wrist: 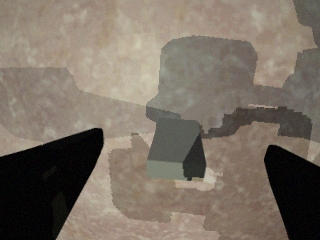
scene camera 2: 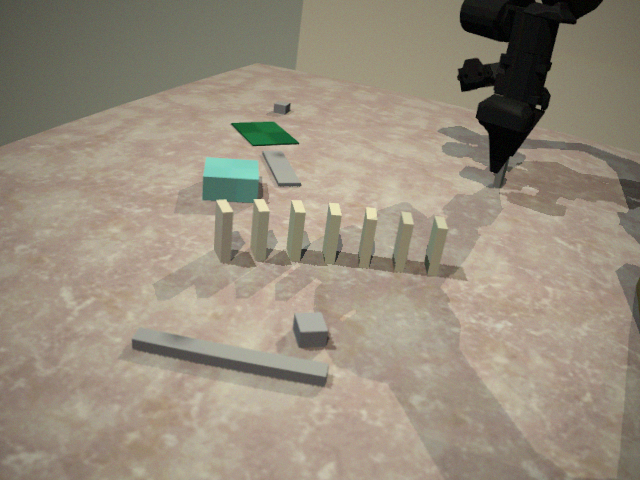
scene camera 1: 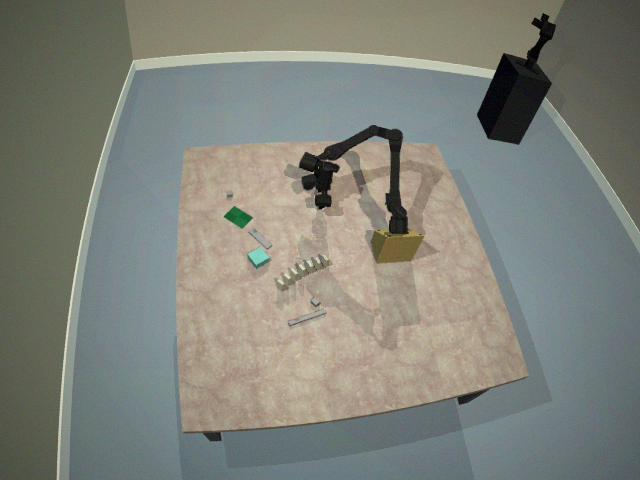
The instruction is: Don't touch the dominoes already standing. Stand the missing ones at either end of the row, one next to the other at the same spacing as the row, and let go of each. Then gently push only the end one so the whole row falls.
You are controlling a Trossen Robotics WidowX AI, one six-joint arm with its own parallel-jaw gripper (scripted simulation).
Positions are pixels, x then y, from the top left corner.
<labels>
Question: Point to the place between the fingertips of the gripper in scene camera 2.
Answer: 502,163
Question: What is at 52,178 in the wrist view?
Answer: The gripper.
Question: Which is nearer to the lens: the long grey bar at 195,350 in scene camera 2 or the green plate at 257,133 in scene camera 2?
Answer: The long grey bar.
</labels>
